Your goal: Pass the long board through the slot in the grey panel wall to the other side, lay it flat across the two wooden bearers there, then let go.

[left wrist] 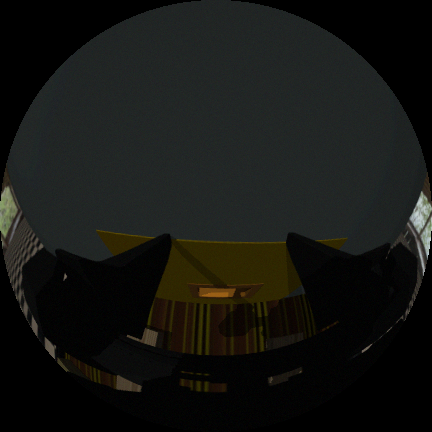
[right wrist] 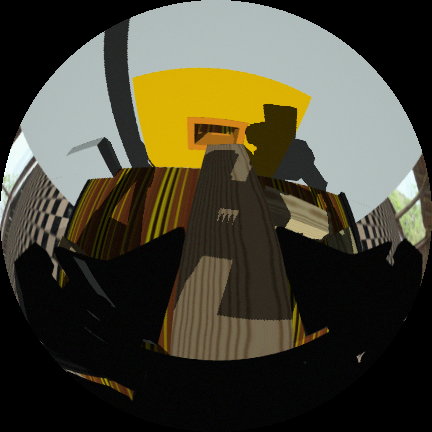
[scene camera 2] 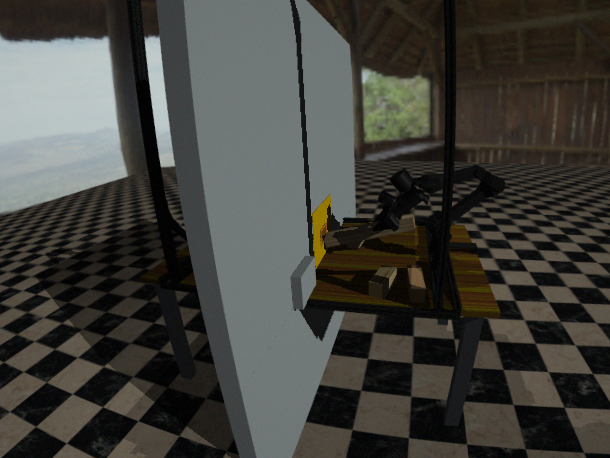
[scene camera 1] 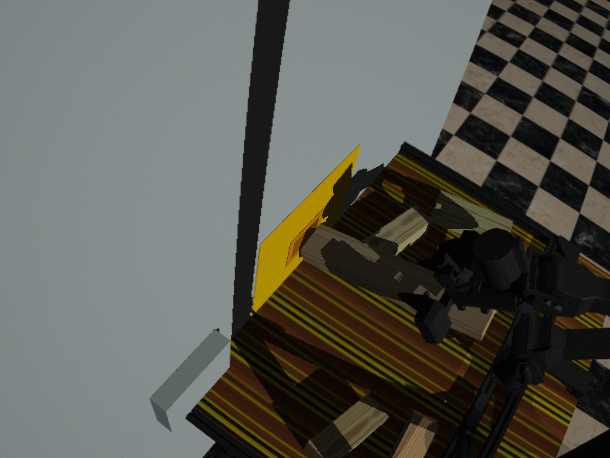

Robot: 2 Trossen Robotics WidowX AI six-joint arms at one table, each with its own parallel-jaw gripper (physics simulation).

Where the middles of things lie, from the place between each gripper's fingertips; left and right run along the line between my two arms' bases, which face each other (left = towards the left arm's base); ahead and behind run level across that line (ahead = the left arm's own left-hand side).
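My right hand is 70 mm above the grey block (scene camera 1: 180,393), 320 mm past it and 220 mm to the right of it. As for my left hand, the block is 310 mm behind that hand, 160 mm below it and 20 mm to the right of it. Going by its middle, the grey block is nearer to my left hand than to my right hand.
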